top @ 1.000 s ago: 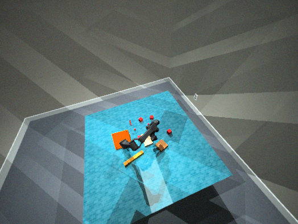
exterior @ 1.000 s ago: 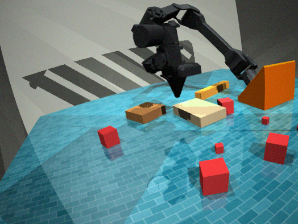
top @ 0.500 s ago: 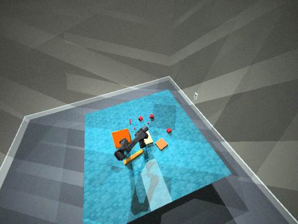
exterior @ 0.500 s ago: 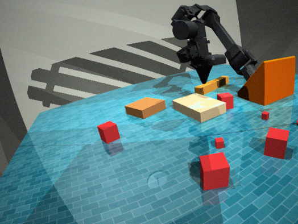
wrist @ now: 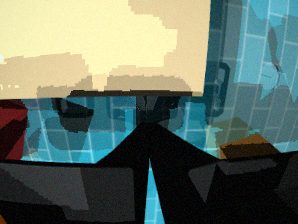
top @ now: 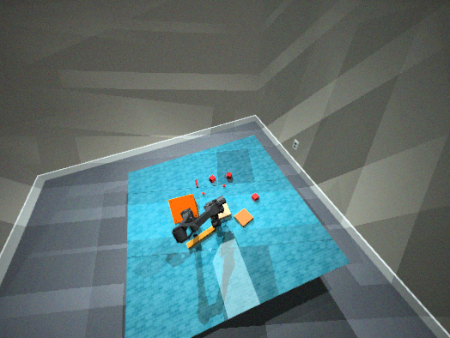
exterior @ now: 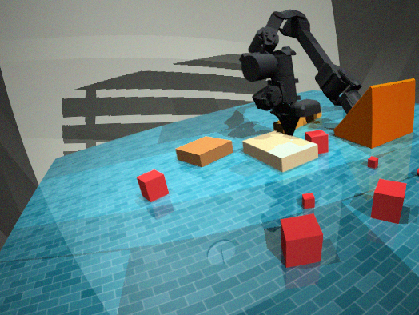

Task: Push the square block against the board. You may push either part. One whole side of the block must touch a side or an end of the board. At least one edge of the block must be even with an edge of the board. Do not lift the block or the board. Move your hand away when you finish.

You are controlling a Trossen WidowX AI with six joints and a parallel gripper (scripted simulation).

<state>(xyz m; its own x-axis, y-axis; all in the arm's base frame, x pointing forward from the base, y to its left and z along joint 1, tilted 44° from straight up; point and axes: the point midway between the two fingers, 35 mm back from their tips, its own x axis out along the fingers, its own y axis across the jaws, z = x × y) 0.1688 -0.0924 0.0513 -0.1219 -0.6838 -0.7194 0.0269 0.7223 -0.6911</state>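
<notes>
The pale tan flat board lies 80 mm ahead of my gripper tip, 50 mm to the left of it and 10 mm above it. Round my gripper tip: flat brown square block: 200 mm ahead, 80 mm to the right, 10 mm above; long narrow orange board: 120 mm behind, 90 mm to the right, 10 mm above.
</notes>
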